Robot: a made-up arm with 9 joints. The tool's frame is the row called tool. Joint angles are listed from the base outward. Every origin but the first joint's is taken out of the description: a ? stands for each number. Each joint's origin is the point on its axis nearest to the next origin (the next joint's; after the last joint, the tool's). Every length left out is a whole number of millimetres.
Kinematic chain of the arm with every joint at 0, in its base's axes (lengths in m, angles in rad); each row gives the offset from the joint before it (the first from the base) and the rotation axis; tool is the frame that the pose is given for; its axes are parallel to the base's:
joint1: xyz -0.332 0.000 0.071 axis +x
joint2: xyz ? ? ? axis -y
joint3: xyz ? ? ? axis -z
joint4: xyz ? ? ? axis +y
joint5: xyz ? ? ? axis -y
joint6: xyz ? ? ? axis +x
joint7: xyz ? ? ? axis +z
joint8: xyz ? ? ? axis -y
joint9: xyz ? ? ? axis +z
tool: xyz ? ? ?
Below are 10 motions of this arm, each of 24 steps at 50 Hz.
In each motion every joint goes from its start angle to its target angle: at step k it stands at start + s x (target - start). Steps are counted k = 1, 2, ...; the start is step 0. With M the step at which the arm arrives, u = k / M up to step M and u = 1 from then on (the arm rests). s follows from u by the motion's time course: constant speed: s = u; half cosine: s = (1 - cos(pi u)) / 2; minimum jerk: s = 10 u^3 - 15 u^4 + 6 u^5.
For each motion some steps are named. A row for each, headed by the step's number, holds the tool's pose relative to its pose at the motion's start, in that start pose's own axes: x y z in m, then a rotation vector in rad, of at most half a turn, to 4 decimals.
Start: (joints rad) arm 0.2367 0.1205 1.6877 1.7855 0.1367 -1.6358 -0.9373 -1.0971 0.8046
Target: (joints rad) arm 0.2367 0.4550 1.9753 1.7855 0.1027 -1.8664 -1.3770 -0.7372 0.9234
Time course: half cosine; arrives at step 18
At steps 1, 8, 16, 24:
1: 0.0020 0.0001 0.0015 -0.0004 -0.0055 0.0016
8: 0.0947 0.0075 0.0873 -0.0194 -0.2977 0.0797
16: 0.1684 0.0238 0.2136 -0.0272 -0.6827 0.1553
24: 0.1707 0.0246 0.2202 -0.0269 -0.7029 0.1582

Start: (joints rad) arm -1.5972 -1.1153 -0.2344 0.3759 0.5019 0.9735 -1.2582 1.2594 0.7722
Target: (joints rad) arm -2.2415 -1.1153 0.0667 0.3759 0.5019 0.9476 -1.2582 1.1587 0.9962
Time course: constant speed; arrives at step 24
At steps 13, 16, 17, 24:
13: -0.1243 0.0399 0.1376 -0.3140 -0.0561 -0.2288
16: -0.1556 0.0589 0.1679 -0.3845 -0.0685 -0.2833
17: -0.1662 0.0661 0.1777 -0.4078 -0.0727 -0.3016
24: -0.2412 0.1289 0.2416 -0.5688 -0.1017 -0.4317

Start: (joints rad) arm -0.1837 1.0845 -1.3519 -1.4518 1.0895 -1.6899 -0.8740 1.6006 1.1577
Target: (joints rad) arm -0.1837 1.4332 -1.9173 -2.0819 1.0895 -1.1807 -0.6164 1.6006 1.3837
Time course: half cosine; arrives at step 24
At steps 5, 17, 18, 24:
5: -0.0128 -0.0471 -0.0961 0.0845 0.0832 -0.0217
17: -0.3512 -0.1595 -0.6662 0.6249 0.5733 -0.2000
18: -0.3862 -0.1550 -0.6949 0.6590 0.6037 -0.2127
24: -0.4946 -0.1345 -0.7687 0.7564 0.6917 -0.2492

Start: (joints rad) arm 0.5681 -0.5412 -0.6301 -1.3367 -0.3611 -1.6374 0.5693 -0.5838 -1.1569
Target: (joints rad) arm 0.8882 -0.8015 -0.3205 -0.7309 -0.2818 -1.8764 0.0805 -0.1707 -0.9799
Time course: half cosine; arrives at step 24
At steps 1, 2, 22, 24:
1: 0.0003 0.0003 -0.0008 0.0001 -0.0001 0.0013
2: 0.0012 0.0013 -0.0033 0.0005 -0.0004 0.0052
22: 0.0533 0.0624 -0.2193 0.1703 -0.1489 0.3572
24: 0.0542 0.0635 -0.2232 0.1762 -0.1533 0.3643

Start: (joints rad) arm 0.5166 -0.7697 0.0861 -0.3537 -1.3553 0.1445 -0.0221 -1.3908 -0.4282
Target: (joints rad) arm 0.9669 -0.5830 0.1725 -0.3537 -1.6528 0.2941 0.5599 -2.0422 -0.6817
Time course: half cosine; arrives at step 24
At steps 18, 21, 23, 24:
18: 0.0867 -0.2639 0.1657 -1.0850 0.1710 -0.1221
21: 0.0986 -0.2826 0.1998 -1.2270 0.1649 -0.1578
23: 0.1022 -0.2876 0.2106 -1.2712 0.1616 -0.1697
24: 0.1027 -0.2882 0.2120 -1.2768 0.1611 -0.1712

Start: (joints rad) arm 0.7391 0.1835 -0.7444 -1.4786 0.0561 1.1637 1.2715 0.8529 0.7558
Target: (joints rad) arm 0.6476 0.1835 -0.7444 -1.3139 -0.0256 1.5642 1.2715 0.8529 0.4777
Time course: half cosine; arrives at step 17
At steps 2, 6, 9, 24:
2: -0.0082 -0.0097 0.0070 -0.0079 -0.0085 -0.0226
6: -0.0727 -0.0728 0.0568 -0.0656 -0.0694 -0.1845
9: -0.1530 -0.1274 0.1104 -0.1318 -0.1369 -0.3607
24: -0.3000 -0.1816 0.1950 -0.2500 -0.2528 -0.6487

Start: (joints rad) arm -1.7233 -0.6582 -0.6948 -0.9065 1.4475 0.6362 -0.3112 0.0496 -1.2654
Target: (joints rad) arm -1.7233 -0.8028 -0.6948 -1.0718 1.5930 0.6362 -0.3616 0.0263 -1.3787
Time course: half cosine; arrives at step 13
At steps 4, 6, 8, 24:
4: 0.0024 -0.0135 -0.0087 0.0384 -0.0119 -0.0207
6: 0.0049 -0.0279 -0.0186 0.0780 -0.0238 -0.0413
8: 0.0075 -0.0434 -0.0301 0.1199 -0.0358 -0.0621
24: 0.0112 -0.0650 -0.0473 0.1765 -0.0510 -0.0885

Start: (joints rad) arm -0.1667 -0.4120 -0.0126 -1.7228 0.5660 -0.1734 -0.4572 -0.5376 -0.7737
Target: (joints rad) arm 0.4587 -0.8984 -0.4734 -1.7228 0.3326 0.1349 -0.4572 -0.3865 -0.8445
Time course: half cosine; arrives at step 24
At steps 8, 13, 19, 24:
8: 0.1094 0.0288 0.0166 -0.0503 0.2279 -0.1852
13: 0.2745 0.0279 0.0188 -0.0642 0.5293 -0.4371
19: 0.4598 -0.0339 -0.0120 -0.0208 0.8557 -0.7184
24: 0.5148 -0.0674 -0.0300 0.0046 0.9584 -0.8086

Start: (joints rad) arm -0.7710 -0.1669 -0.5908 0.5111 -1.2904 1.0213 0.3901 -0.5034 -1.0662
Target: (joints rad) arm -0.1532 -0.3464 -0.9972 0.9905 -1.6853 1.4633 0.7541 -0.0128 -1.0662
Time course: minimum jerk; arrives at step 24
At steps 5, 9, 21, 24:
5: 0.0130 -0.0064 0.0248 -0.0126 0.0127 0.0036
9: 0.0548 -0.0171 0.0978 -0.0400 0.0377 -0.0033
21: 0.1710 0.0030 0.2572 0.0187 -0.1454 -0.1288
24: 0.1731 0.0037 0.2596 0.0227 -0.1550 -0.1312

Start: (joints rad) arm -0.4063 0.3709 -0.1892 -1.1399 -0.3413 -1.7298 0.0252 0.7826 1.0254
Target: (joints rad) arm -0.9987 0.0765 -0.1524 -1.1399 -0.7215 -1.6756 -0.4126 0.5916 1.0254
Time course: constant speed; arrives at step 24
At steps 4, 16, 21, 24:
4: 0.0154 0.0220 0.0338 -0.0508 -0.0399 0.0514
16: 0.0262 0.1018 0.1124 -0.1965 -0.1333 0.2224
21: 0.0170 0.1354 0.1328 -0.2550 -0.1583 0.3001
24: 0.0084 0.1541 0.1415 -0.2898 -0.1688 0.3481

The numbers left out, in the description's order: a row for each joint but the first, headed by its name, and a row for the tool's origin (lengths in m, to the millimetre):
joint2: 0.000 -0.071 -0.070
joint3: -0.264 0.000 0.396
joint4: 0.017 -0.156 0.000
joint5: -0.092 0.000 0.243
joint6: 0.149 0.000 -0.085
joint7: 0.000 0.317 0.173
joint8: -0.076 0.260 0.000
joint9: 0.078 0.000 -0.059
tool: 0.083 -0.307 0.000

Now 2 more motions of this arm.
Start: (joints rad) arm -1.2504 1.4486 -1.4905 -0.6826 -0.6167 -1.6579 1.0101 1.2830 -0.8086
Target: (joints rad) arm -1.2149 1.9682 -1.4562 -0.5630 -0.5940 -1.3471 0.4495 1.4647 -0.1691
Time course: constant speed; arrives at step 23
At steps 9, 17, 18, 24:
9: 0.1051 0.1053 0.0072 -0.1596 -0.1246 0.2361
17: 0.1861 0.2181 0.0026 -0.3311 -0.2044 0.4606
18: 0.1950 0.2333 0.0008 -0.3544 -0.2121 0.4894
24: 0.2353 0.3130 -0.0137 -0.4770 -0.2422 0.6363

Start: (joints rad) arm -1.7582 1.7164 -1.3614 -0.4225 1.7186 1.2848 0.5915 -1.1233 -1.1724
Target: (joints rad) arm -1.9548 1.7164 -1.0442 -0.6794 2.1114 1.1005 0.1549 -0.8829 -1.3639
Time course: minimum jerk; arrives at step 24
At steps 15, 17, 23, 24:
15: -0.2064 0.1023 -0.0847 0.0989 -0.3072 -0.2467
17: -0.2319 0.1175 -0.1108 0.1304 -0.3621 -0.2807
23: -0.2585 0.1350 -0.1464 0.1751 -0.4296 -0.3181
24: -0.2586 0.1351 -0.1466 0.1753 -0.4299 -0.3183

